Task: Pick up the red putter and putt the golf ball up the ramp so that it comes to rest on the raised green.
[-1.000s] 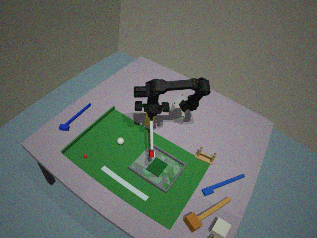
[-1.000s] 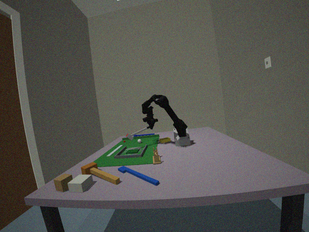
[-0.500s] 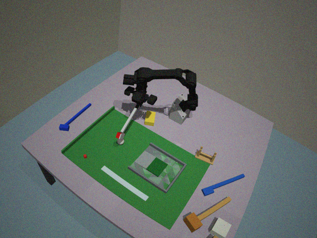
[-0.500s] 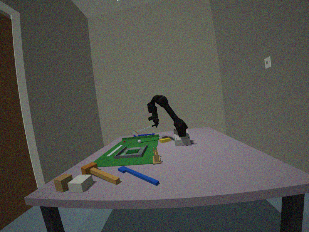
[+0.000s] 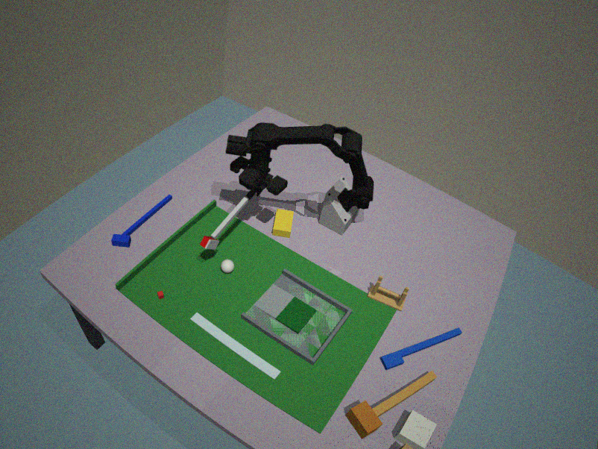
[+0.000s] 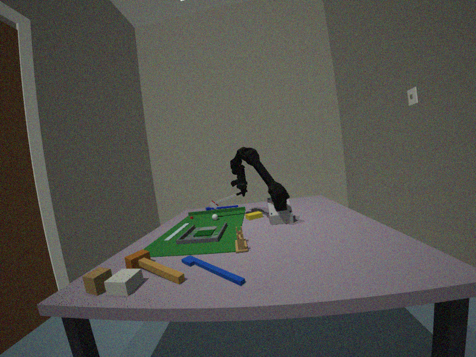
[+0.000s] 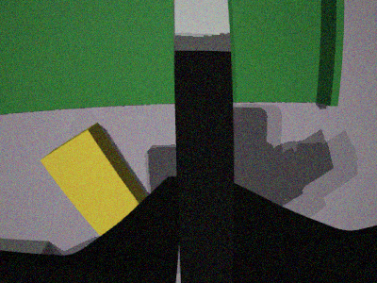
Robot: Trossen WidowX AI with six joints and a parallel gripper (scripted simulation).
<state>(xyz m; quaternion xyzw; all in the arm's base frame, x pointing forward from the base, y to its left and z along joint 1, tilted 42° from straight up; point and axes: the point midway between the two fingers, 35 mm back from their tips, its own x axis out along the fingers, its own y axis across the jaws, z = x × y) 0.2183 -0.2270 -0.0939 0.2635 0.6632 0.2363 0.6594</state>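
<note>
My gripper tip is now 60 mm past the yellow block, 90 mm to the right of it and 120 mm above it. Also, from my gripper tip: red putter: 120 mm ahead; then white golf ball: 220 mm ahead, 50 mm to the left, 110 mm below; then green mat: 260 mm ahead, 190 mm to the left, 140 mm below.
</note>
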